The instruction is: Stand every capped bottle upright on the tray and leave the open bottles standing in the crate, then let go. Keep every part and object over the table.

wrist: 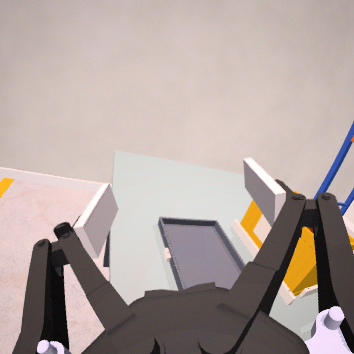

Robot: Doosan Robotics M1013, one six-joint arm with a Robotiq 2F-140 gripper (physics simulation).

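Frame: origin at the arm's base, x ahead, y left, z up, level; metres.
Where they show: gripper, fingertip midpoint: (177,184).
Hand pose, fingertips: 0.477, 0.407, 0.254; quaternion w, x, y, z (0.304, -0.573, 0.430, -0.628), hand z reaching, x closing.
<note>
Things, the pixels of their top centre, and the offset from my fingertips, as dx, dy, dz. "spot": a spot on its surface instead. Level surfaces: height alone.
- dark grey tray, surface spot: (205,250) spot: +0.198, -0.209, -0.282
- yellow crate, middle of its top: (308,213) +0.178, -0.467, -0.112
- pale green table, its level: dz -0.287
- small pale block, surface spot: (167,254) spot: +0.167, -0.094, -0.272
My gripper (177,184) is open in the wrist view, with a wide space and no object between its two pale pads. It hangs above the table. The dark grey tray (205,250) lies on the table below, in the lower middle; its near end is hidden behind the gripper body. Its visible floor bears no bottle. A yellow crate (301,265) with a pale rim stands to the right of the tray, partly hidden behind the right finger. What it holds cannot be made out. No bottle can be clearly made out, capped or open.
The pale green table (142,187) has its far edge and left edge in view. A small pale block (167,254) is at the tray's left side. A blue rail frame (336,169) stands at the right, beyond the table. Floor with a yellow marking (6,186) shows at the left.
</note>
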